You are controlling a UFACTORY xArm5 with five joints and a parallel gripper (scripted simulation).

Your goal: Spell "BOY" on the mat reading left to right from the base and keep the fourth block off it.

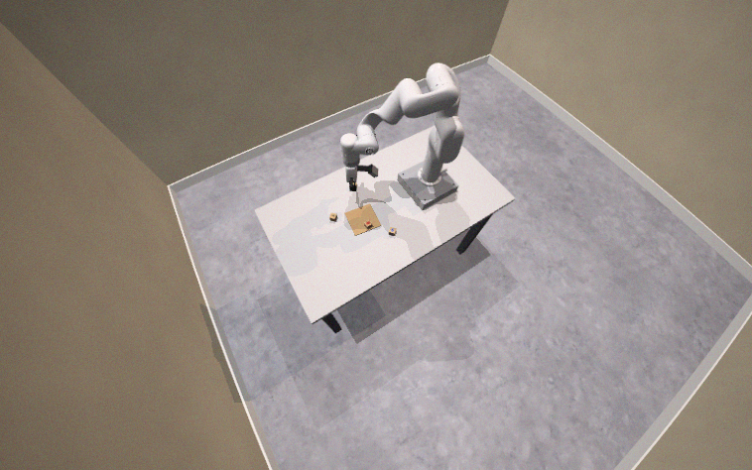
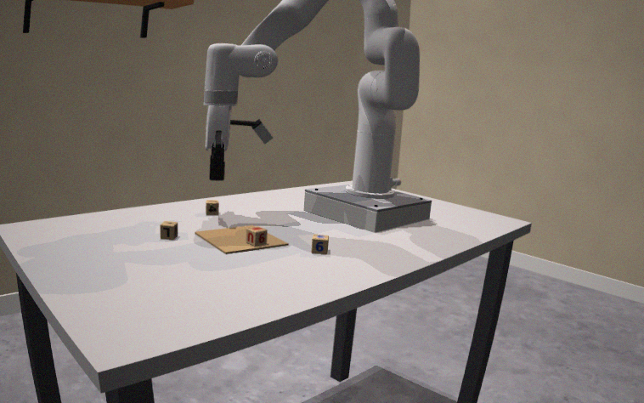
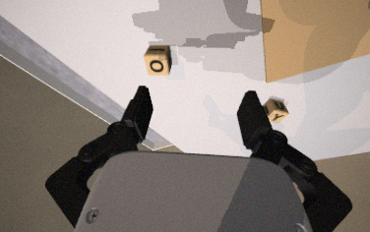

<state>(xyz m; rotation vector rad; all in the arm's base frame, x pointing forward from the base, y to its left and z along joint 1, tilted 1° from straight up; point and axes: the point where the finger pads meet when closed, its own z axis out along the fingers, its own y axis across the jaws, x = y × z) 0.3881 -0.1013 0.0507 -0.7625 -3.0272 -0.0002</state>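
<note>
Right now my hand is 90 mm above the wooden block, 50 mm to the left of it and 20 mm past it. Also, from my hand: tan mat 150 mm to the left, 110 mm below, 30 mm ahead.
</note>
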